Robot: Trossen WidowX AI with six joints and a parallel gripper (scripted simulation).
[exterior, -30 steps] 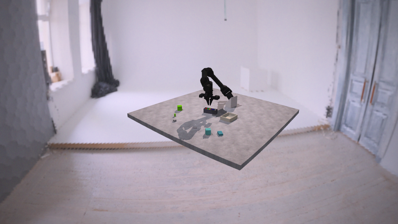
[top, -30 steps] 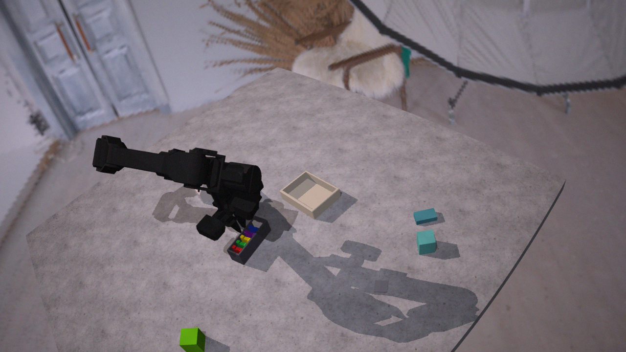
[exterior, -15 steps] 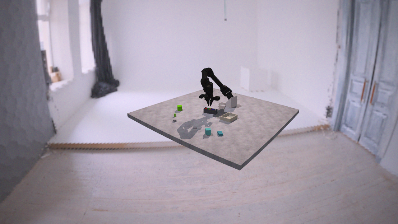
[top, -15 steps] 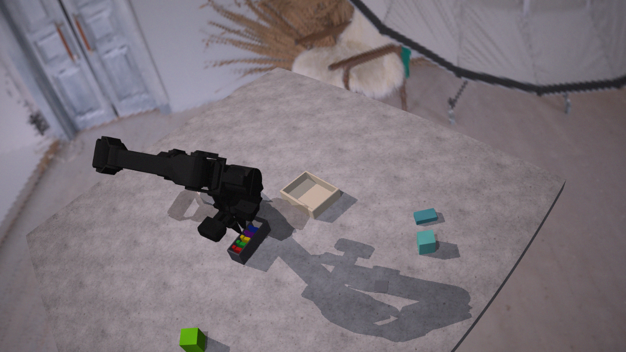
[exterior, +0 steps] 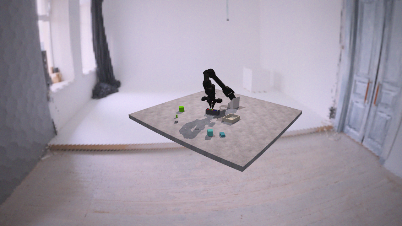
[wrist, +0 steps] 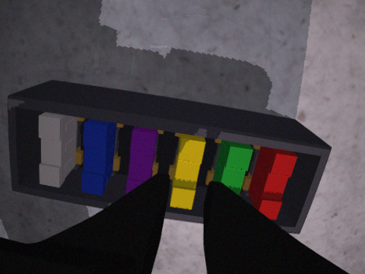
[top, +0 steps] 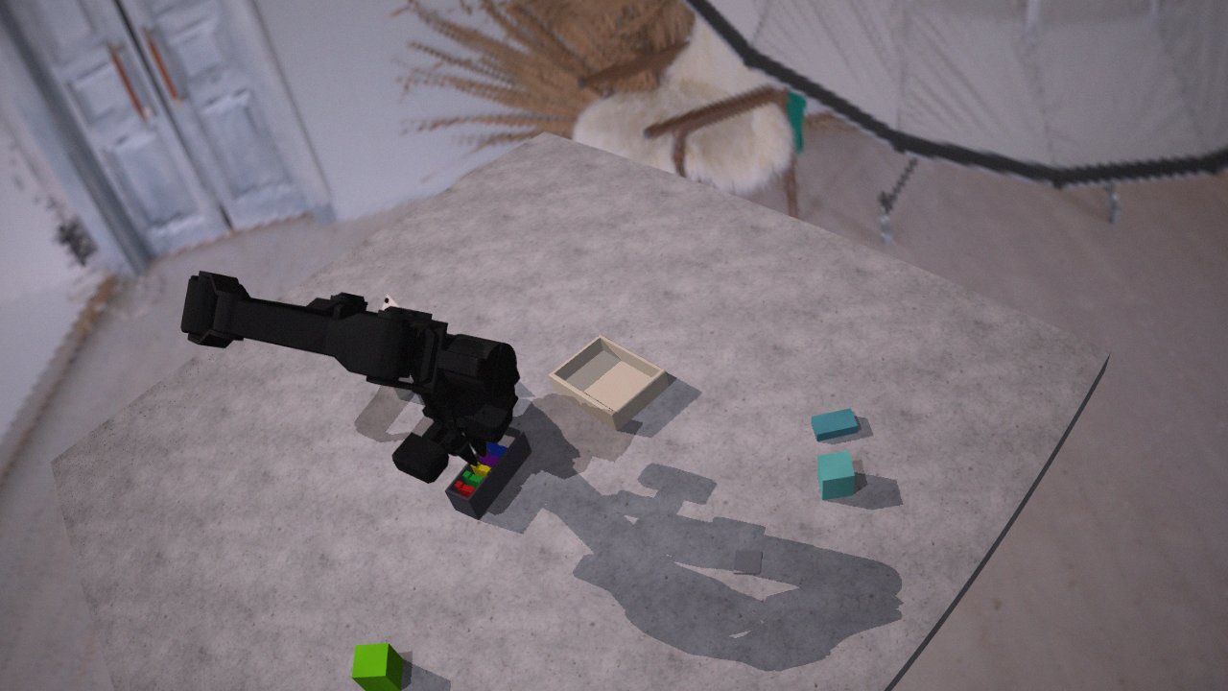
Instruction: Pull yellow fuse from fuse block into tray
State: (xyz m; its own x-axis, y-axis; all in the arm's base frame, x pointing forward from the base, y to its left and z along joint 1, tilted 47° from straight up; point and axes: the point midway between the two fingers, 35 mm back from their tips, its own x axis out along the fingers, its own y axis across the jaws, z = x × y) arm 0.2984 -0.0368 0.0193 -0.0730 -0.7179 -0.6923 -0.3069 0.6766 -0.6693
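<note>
Right now my gripper tip is 30 mm above the yellow fuse. From my gripper tip the other things lie so: small grey tile (330 mm ahead, 130 mm to the left, 50 mm below); beige tray (220 mm to the left, 50 mm below, 10 mm behind).
</note>
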